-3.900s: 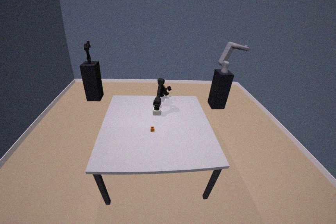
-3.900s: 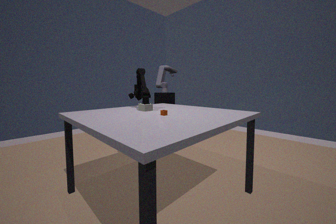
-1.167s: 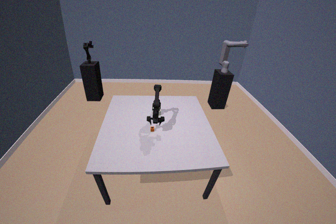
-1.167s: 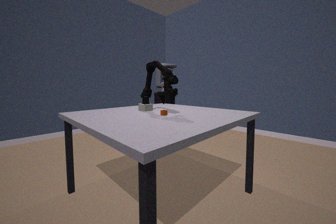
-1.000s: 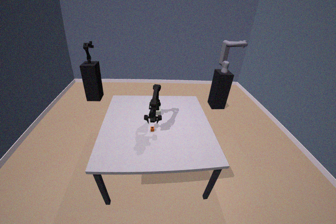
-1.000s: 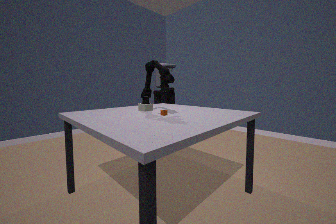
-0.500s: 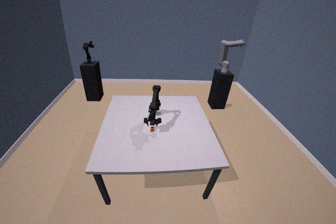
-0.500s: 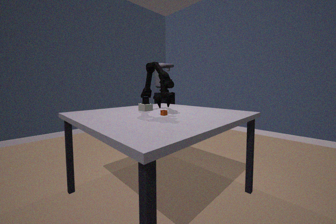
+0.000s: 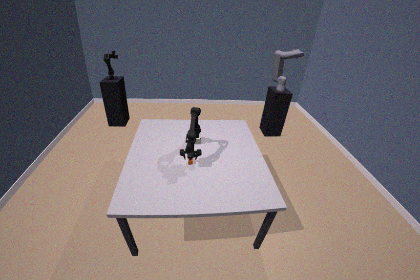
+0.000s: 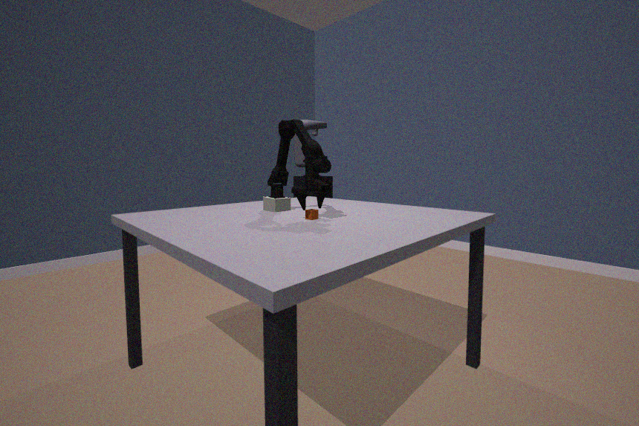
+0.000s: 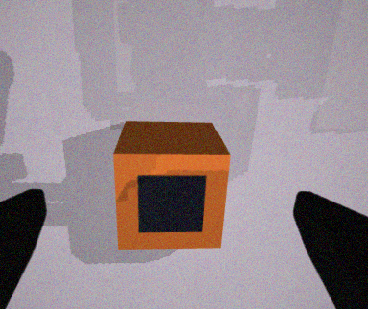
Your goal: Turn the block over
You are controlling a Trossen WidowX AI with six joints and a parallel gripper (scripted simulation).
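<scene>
My gripper tip is 1 cm above the orange block.
</scene>
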